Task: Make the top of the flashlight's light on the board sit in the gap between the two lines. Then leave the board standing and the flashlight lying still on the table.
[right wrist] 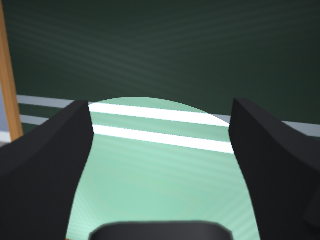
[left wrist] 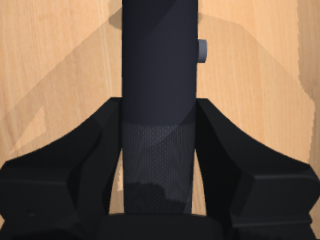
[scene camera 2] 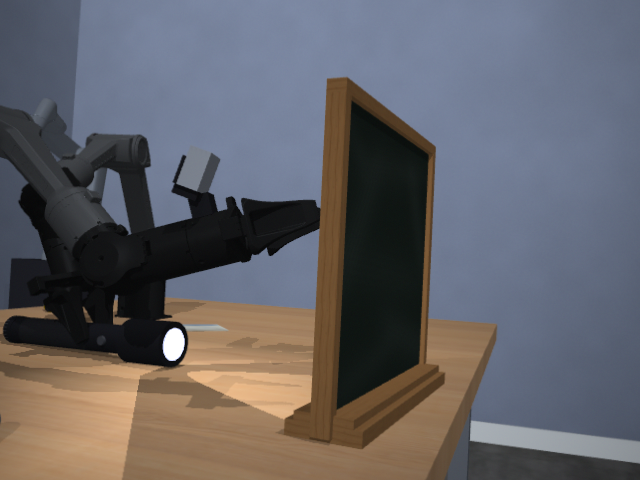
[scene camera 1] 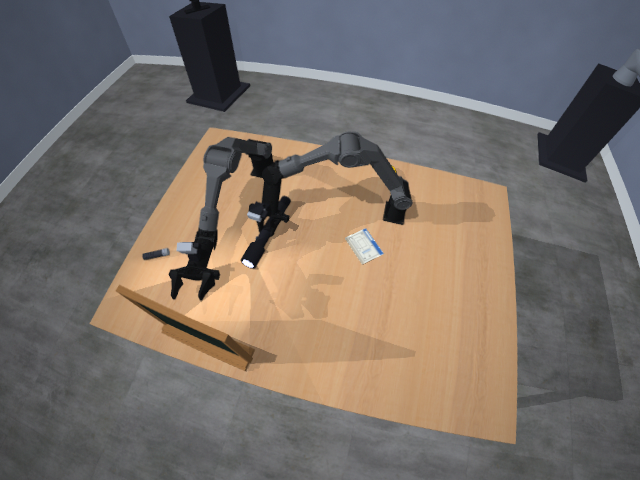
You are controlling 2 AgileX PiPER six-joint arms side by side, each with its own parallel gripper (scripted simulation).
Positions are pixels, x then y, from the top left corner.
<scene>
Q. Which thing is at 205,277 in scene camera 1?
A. My right gripper.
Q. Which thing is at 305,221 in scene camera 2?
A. My right gripper.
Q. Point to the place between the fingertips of my left gripper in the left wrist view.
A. At 158,113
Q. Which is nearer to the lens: the booklet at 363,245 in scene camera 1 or the wood-framed board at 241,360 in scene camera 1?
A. The wood-framed board.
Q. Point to a wood-framed board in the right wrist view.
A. At 160,88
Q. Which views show the wood-framed board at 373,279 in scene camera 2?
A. The right wrist view, scene camera 2 and scene camera 1 only.
</scene>
